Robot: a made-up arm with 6 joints.
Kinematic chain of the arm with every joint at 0, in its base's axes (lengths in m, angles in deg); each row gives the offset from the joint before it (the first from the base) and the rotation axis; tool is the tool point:
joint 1: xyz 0 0 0.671 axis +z
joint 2: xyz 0.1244 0 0 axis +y
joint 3: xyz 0 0 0.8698 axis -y
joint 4: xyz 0 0 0.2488 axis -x
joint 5: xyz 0.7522 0 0 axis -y
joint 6: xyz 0.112 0 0 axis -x
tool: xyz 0 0 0
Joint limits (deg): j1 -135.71..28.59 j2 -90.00..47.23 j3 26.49..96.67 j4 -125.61..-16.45 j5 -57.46..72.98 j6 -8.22..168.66
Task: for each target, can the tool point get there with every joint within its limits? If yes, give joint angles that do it. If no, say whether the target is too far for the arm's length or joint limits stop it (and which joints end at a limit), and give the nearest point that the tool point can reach.
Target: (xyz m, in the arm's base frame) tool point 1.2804 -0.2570 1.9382
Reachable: yes | joints -12.33 33.12 55.81 -42.83 -17.10 26.76
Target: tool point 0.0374 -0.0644 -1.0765
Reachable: no: joint limits stop it (at a limit: joint 1, joint 2, joint 3, joint 4, joint 5) | nearest point -1.2888 -0.7369 0.2307 | short by 1.980 m
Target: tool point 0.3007 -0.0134 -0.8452
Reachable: no: joint limits stop it (at a limit: joint 1, joint 2, joint 3, joint 4, joint 5) | nearest point 1.0413 1.0581 0.2307 | short by 1.689 m
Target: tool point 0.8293 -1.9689 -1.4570
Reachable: no: too far | nearest point 0.6139 -1.4576 1.1225 | short by 2.638 m
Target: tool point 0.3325 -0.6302 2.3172
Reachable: yes | joints -56.96 18.05 66.50 -48.06 51.15 32.16
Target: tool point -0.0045 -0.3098 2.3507
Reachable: yes | joints -100.23 -5.07 54.53 -40.18 -44.45 21.79
